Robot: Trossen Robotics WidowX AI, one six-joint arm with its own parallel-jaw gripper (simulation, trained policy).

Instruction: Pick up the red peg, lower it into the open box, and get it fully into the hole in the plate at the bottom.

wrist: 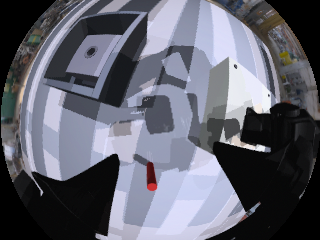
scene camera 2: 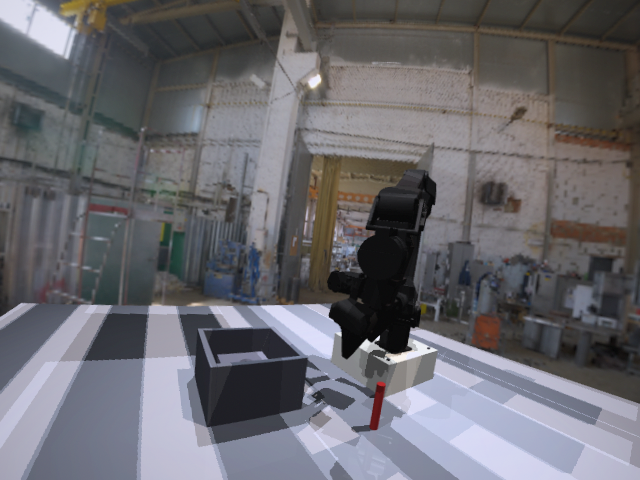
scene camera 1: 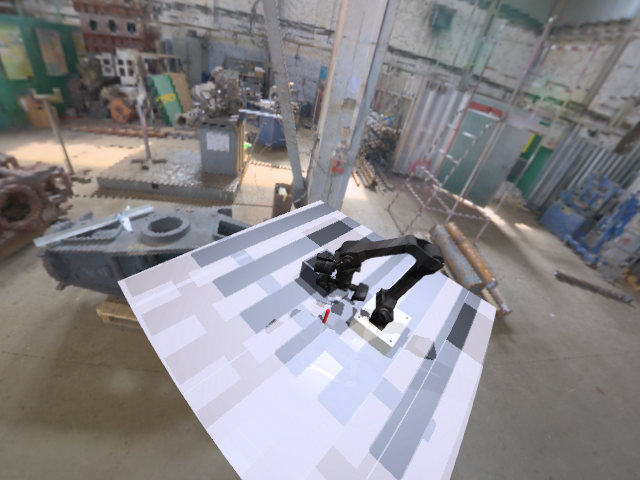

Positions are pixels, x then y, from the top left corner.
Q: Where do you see a dark grey box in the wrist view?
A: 114, 77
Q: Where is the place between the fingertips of my gripper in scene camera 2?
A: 358, 348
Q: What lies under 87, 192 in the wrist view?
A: My gripper.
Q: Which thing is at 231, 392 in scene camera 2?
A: A dark grey box.
